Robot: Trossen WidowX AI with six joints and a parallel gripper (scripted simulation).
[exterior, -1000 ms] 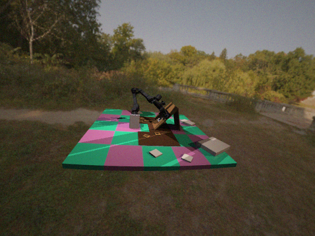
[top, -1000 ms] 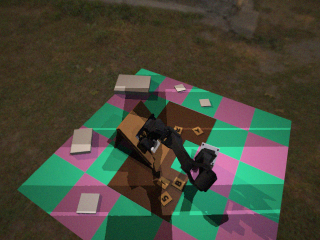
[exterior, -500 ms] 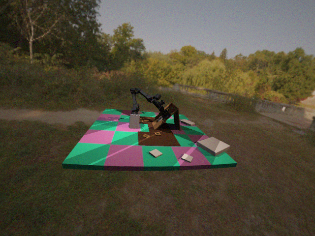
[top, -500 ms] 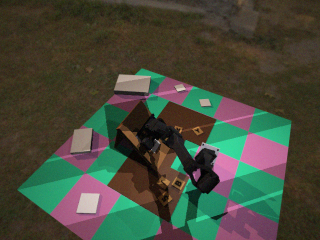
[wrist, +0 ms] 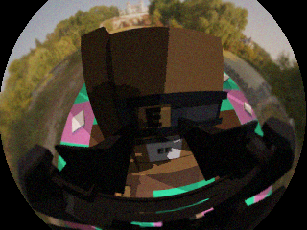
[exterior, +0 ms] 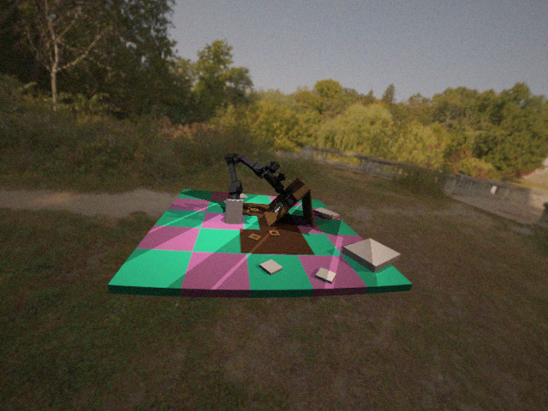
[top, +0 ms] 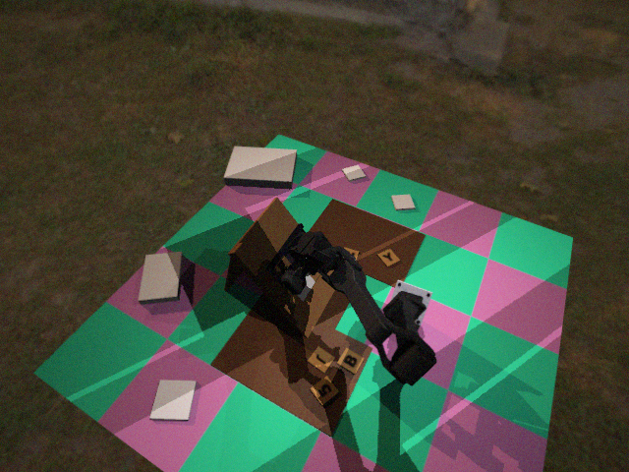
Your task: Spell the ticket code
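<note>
Right now my gripper tip is 230 mm to the left of the letter tile, 180 mm above it and 130 mm past it. Round my gripper tip: white ticket 90 mm below, 40 mm behind, 10 mm to the right; then beige block 420 mm ahead, 170 mm below, 90 mm to the left.
</note>
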